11 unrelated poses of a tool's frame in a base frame.
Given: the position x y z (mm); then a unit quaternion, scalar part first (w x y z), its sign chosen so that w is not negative.
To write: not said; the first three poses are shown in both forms.
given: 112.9, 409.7, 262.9, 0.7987, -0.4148, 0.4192, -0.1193
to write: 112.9, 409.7, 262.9, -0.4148, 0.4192, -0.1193, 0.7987
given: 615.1, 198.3, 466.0, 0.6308, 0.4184, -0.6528, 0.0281
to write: 615.1, 198.3, 466.0, 0.4184, -0.6528, 0.0281, 0.6308
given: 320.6, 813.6, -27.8, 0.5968, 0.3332, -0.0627, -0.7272
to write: 320.6, 813.6, -27.8, 0.3332, -0.0627, -0.7272, 0.5968
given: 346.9, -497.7, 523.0, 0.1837, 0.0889, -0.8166, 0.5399
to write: 346.9, -497.7, 523.0, 0.0889, -0.8166, 0.5399, 0.1837
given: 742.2, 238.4, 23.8, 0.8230, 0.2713, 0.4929, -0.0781
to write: 742.2, 238.4, 23.8, 0.2713, 0.4929, -0.0781, 0.8230
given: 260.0, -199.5, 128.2, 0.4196, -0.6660, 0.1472, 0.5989
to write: 260.0, -199.5, 128.2, -0.6660, 0.1472, 0.5989, 0.4196
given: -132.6, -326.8, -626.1, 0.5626, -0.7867, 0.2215, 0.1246
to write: -132.6, -326.8, -626.1, -0.7867, 0.2215, 0.1246, 0.5626
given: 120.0, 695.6, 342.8, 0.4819, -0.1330, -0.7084, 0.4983
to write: 120.0, 695.6, 342.8, -0.1330, -0.7084, 0.4983, 0.4819
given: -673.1, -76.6, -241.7, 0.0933, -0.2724, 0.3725, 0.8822
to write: -673.1, -76.6, -241.7, -0.2724, 0.3725, 0.8822, 0.0933
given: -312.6, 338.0, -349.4, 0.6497, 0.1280, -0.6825, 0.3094
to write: -312.6, 338.0, -349.4, 0.1280, -0.6825, 0.3094, 0.6497
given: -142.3, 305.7, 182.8, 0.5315, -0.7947, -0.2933, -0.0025
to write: -142.3, 305.7, 182.8, -0.7947, -0.2933, -0.0025, 0.5315
